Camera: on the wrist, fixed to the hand. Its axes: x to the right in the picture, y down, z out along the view.
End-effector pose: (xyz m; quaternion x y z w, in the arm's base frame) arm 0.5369 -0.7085 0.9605 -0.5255 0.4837 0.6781 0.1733
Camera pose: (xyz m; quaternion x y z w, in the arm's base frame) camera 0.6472 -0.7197 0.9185 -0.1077 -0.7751 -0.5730 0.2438
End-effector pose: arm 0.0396 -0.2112 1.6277 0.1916 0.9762 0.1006 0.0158
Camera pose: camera 0.0015 -0.3128 1.6753 0.8485 0.5221 -0.0807 0.0300
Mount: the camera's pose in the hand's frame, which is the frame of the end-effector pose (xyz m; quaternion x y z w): -0.0027 -0.0966 -0.0686 0.1390 -0.1219 0.7240 0.6646
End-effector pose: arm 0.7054 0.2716 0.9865 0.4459 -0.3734 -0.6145 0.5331
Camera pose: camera 0.7393 0.2902 0.8745 0.0252 -0.7214 -0.0249 0.6917
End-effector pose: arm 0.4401 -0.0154 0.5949 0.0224 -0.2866 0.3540 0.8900
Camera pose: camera 0.5345 -0.0727 0.5520 -0.0257 -0.2660 0.9167 0.2971
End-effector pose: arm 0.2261 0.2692 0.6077 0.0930 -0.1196 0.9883 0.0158
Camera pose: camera 0.2216 0.3794 0.5643 -0.0979 0.0114 -0.6736 0.7325
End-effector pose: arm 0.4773 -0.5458 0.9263 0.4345 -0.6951 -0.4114 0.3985
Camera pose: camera 0.5673 -0.5862 0.8607 -0.2092 -0.8823 0.0587 0.4176
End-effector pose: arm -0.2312 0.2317 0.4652 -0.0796 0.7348 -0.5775 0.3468
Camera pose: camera -0.2978 0.2566 0.5600 0.4569 0.4234 -0.2251 0.7492
